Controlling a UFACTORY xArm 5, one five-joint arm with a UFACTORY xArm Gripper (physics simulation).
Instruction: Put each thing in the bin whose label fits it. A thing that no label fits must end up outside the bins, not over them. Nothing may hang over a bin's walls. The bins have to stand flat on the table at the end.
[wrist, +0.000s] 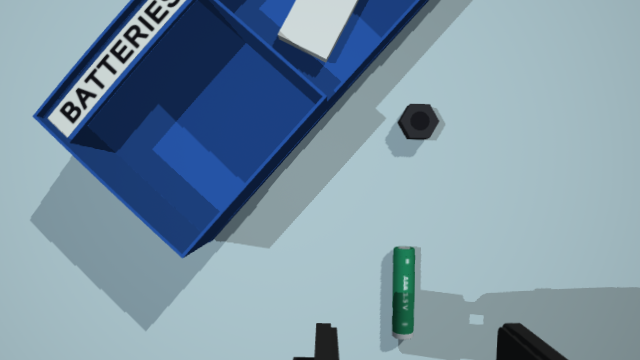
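Places are measured from the arm's base along level axes (x back, y up, z left), in metres.
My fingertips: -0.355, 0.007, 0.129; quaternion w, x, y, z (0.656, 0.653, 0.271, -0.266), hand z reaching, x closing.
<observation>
Behind a point stands the place of what it marks, as x, y, z.
A blue bin (252, 176) @(-0.444, -0.010, 0.125) with the label BATTERIES (122, 60) @(-0.515, -0.014, 0.131) is at the upper left, and its visible floor is bare. A blue compartment (361, 47) @(-0.456, -0.049, 0.051) adjoins it at the top; its label does not show. A white block (320, 25) @(-0.475, -0.042, 0.059) is in that compartment, cut off by the frame's top edge. A green AAA battery (403, 290) @(-0.360, -0.046, 0.117) lies on the table, right of and below the bins. A dark hexagonal nut (419, 121) @(-0.412, -0.048, 0.057) lies farther up, right of the bins. My gripper (417, 332) @(-0.355, 0.007, 0.129) is open and empty at the bottom edge, with the battery's lower end showing between the fingertips, nearer the left one.
The pale blue table (540, 175) @(-0.349, -0.056, 0.029) lies around the bins. The bin walls stand up between the battery and the BATTERIES compartment's inside. Shadows of the bins fall at the lower left and along their right side, and another shadow lies at the lower right.
</observation>
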